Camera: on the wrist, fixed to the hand. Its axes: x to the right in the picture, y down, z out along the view.
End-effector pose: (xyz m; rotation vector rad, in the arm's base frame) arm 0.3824 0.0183 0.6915 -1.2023 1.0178 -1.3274
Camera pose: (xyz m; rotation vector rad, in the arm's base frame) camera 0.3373 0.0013 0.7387 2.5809 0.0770 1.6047
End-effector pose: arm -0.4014 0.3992 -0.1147 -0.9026 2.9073 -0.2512
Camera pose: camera -0.3954 0.3508 -0.0680 -2.5636 1.3554 0.5532
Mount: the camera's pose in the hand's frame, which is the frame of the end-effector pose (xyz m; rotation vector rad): 0.0210 -0.0511 -0.0388 -0.5046 -0.4406 -1.5077
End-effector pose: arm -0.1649 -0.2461 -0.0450 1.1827 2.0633 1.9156
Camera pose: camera -0.2245 -0.2611 -0.0729 -0.1746 1.2812 1.0629
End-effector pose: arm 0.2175 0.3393 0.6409 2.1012 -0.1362 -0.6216
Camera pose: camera 0.2474 0.3911 0.6096 1.2177 1.3180 -1.7247
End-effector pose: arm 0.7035 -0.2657 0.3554 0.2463 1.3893 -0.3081
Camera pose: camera 0.6528 -0.3014 0.3288 -1.2857 0.9213 -1.1260
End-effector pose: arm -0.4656 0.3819 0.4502 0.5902 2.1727 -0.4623
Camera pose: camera -0.5296 0.3649 0.4631 -1.4014 1.7997 -0.6431
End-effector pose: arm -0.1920 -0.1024 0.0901 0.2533 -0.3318 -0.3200
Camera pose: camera -0.1729 -0.1492 0.0454 -0.1255 -0.4296 -1.9376
